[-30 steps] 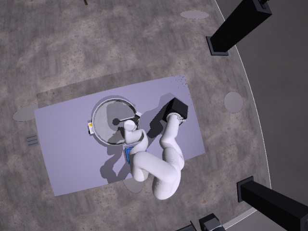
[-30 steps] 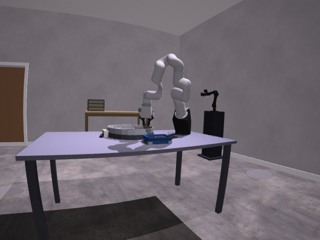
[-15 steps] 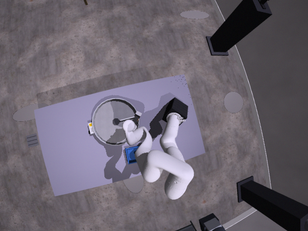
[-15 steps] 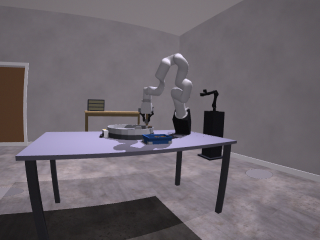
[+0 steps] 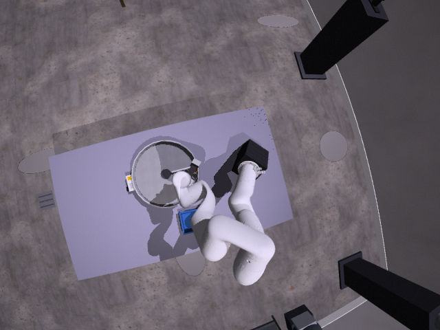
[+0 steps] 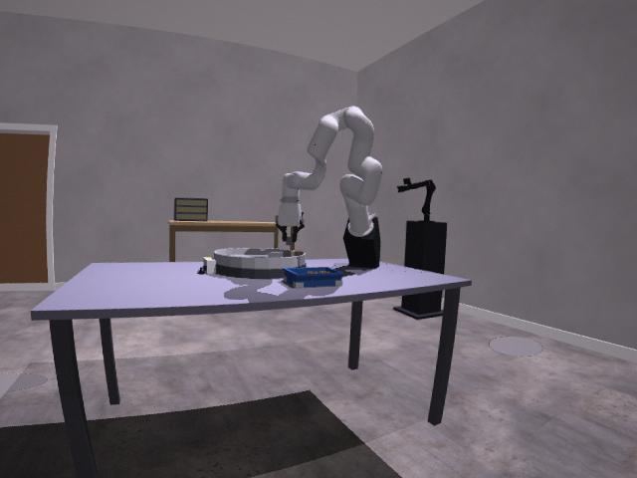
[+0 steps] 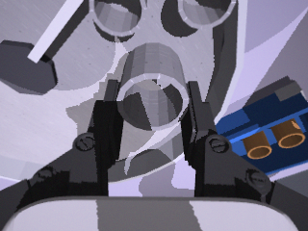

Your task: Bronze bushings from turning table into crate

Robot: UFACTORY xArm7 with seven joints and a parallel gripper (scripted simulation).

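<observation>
The round grey turning table lies 12 cm ahead of my hand, 6 cm to the right of it and 11 cm below it. Round my hand: blue crate (1 cm behind, 27 cm to the left, 13 cm below).
</observation>
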